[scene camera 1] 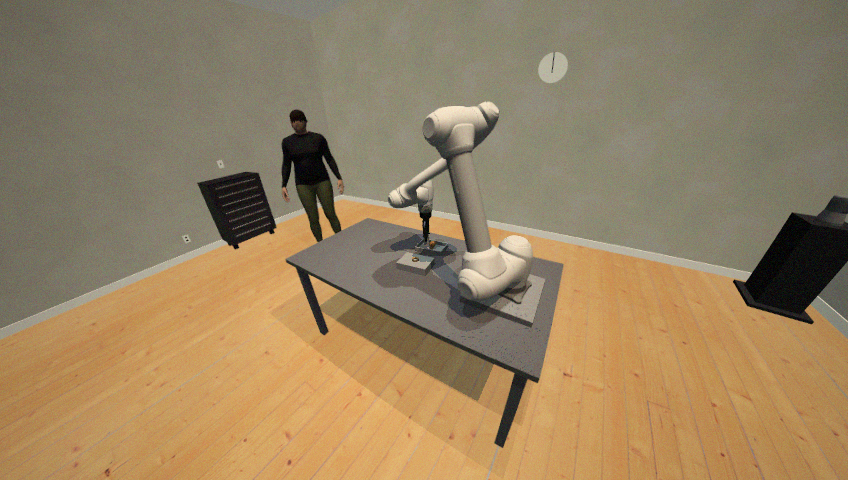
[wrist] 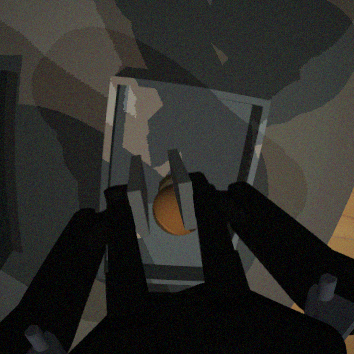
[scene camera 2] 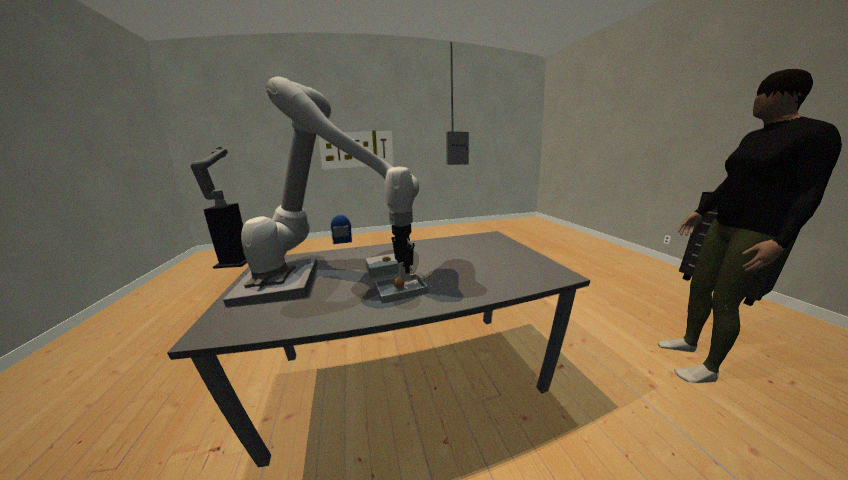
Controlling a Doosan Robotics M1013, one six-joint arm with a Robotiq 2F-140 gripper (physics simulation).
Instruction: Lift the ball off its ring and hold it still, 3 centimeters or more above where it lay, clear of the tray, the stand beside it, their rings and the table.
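The orange ball (scene camera 1: 432,243) (scene camera 2: 399,283) (wrist: 167,212) rests low in the grey tray (scene camera 2: 404,294) (wrist: 190,90). In the wrist view a brownish edge, perhaps its ring, shows just above it. My gripper (scene camera 1: 426,239) (scene camera 2: 407,271) (wrist: 156,169) points down over the tray. Its fingers stand partly closed, a narrow gap apart, and hold nothing. In the wrist view the right finger covers the ball's right part, and the left finger is clear of it. The light stand (scene camera 1: 408,261) (scene camera 2: 383,270) (wrist: 11,65) is beside the tray, with its ring (scene camera 1: 415,259) (scene camera 2: 386,259) on top.
The dark grey table (scene camera 1: 357,261) (scene camera 2: 493,261) carries the tray, the stand and the arm's base plate (scene camera 1: 523,309) (scene camera 2: 267,292). A person (scene camera 1: 307,157) (scene camera 2: 767,172) stands beyond one end of the table. A black drawer cabinet (scene camera 1: 241,205) is near the wall.
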